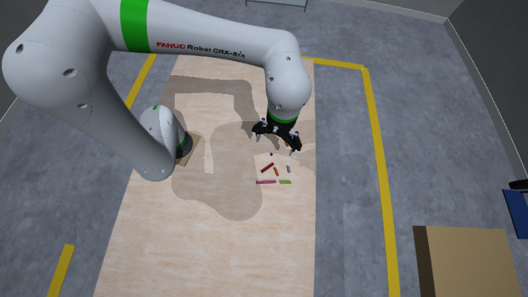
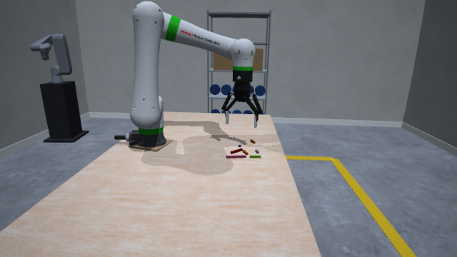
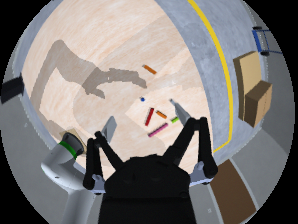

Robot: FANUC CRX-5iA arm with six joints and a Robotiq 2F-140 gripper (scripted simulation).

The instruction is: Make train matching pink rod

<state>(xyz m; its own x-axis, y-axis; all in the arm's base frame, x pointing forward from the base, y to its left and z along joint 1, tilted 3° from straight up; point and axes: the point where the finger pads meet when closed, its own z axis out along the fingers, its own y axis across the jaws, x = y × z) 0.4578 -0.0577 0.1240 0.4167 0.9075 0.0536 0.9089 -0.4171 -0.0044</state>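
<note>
My hand is 70 mm short of the grey rod, 70 mm to the left of it and 120 mm above it. Also, from my hand: pink rod 30 mm behind, 130 mm to the right, 120 mm below; then blue rod 120 mm below; then red rod 20 mm behind, 60 mm to the right, 120 mm below.
</note>
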